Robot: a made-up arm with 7 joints.
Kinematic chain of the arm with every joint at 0, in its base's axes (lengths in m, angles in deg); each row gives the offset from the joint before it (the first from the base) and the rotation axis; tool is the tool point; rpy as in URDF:
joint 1: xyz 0 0 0 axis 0.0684 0.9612 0.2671
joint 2: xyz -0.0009 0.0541 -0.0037 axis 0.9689 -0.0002 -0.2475
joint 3: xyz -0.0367 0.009 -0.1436 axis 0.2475 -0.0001 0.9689
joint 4: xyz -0.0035 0 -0.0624 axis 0.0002 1 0
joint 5: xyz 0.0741 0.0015 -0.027 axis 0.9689 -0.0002 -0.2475
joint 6: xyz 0.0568 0 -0.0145 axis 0.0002 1 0
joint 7: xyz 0.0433 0 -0.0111 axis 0.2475 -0.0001 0.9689
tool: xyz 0 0 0 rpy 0 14.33 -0.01
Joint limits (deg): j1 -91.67..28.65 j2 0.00..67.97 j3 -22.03..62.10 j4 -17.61..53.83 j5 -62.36..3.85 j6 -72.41..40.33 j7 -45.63..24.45
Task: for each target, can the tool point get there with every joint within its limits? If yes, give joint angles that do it. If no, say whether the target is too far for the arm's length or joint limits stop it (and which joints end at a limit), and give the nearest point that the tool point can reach.
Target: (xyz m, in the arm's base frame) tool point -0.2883 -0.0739 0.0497
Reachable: no: joint limits stop it (at a limit: joint 1, joint 2, joint 3, joint 4, joint 6) | nearest point -0.0982 0.2112 -0.1248 | short by 0.385 m
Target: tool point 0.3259 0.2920 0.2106
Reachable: no: too far | nearest point 0.2795 0.2658 0.1602 | short by 0.073 m
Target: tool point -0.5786 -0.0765 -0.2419
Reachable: no: too far | nearest point -0.2386 0.1299 -0.2931 | short by 0.401 m
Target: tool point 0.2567 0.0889 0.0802
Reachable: yes | joints -70.63 22.96 10.40 -11.61 -35.73 -21.65 -26.18
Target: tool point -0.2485 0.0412 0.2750
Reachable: no: joint limits stop it (at a limit: joint 1, joint 2, joint 4) | nearest point 0.0262 0.2114 0.1597 | short by 0.343 m
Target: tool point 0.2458 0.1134 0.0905
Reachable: yes | joints -67.86 57.72 -12.93 -11.79 -48.95 -22.30 -35.77
